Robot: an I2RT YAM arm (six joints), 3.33 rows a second.
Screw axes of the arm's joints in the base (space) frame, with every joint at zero. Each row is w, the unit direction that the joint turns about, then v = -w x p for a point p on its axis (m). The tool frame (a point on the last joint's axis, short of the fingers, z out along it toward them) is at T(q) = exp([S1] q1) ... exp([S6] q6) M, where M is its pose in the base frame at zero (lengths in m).
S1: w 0 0 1 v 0 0 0
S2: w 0 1 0 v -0.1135 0 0.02
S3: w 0 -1 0 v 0.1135 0 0.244
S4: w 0 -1 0 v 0.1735 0 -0.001
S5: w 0 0 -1 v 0 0.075 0
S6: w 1 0 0 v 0 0.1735 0
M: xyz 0.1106 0 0.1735 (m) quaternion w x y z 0.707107 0 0.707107 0
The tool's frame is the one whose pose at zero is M.
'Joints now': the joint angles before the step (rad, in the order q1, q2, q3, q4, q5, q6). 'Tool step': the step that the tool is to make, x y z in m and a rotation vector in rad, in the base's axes. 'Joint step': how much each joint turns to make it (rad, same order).
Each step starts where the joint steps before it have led.
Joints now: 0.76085, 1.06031, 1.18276, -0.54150, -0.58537, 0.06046
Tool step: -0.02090, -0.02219, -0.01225, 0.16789, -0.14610, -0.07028
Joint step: 0.00116, -0.19265, -0.22430, 0.27846, 0.06219, 0.04769
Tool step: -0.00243, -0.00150, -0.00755, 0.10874, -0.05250, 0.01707
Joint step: -0.00039, -0.04234, -0.10224, 0.19685, -0.02176, 0.04692
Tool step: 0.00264, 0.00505, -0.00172, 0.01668, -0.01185, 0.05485
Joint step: 0.00115, 0.02213, -0.01032, 0.05420, -0.05378, 0.00306
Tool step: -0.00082, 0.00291, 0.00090, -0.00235, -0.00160, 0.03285
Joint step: 0.01031, 0.00991, 0.00766, -0.00042, -0.02249, -0.00383
